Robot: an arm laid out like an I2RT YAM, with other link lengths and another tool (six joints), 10 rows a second.
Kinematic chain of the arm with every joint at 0, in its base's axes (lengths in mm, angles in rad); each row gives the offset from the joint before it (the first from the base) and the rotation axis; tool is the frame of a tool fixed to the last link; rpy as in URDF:
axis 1: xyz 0 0 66.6 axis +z
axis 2: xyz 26.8 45.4 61 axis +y
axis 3: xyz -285.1 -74.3 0 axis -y
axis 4: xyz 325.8 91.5 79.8 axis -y
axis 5: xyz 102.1 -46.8 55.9 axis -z
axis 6: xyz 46.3 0 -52.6 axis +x
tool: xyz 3 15 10 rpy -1.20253 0.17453 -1.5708
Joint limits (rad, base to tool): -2.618..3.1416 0..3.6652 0..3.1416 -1.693..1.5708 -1.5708..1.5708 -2.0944..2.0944
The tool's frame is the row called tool.
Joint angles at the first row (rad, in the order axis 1, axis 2, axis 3, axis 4, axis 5, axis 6):
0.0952, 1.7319, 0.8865, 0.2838, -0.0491, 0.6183
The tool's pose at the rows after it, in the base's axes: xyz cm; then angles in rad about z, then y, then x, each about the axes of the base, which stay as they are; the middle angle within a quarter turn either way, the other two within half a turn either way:
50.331, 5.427, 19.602, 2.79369, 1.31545, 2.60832
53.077, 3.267, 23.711, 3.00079, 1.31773, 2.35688
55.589, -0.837, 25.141, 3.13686, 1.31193, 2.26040
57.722, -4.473, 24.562, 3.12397, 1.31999, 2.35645
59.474, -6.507, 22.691, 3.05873, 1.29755, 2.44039
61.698, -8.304, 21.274, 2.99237, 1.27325, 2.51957
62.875, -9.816, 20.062, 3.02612, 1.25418, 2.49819
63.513, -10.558, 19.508, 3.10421, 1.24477, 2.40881
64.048, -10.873, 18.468, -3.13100, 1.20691, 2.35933
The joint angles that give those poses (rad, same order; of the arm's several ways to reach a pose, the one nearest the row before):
0.0554, 1.7165, 0.9830, 0.2350, -0.0629, 0.5585
0.0125, 1.7395, 1.1317, 0.1386, -0.0415, 0.5109
-0.0671, 1.8053, 1.2438, 0.1136, -0.1041, 0.5199
-0.1347, 1.8927, 1.3310, 0.1151, -0.2084, 0.5629
-0.1671, 1.9802, 1.4003, 0.1028, -0.2423, 0.5645
-0.1916, 2.0798, 1.5091, 0.0600, -0.2684, 0.5615
-0.2116, 2.1413, 1.5646, 0.0567, -0.2731, 0.5691
-0.2193, 2.1720, 1.5891, 0.0736, -0.2516, 0.5661
-0.2194, 2.2027, 1.6091, 0.0721, -0.2149, 0.5782

